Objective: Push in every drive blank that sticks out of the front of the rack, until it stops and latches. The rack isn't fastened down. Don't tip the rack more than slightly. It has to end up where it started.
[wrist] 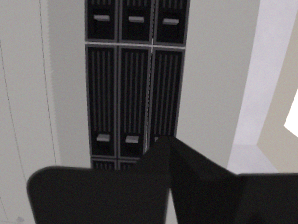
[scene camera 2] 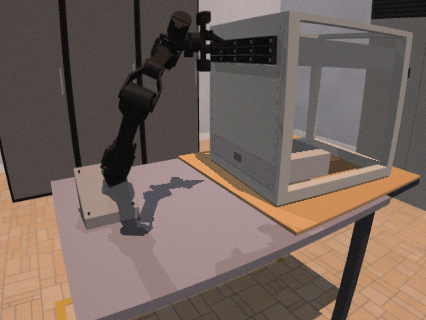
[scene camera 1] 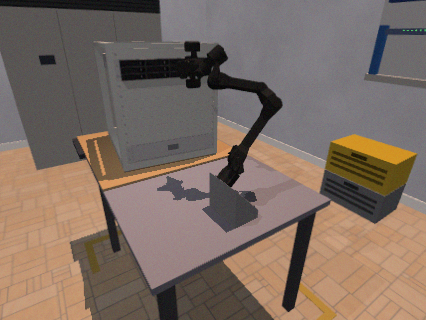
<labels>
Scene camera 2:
my gripper: 227,42
orange board: 297,217
</labels>
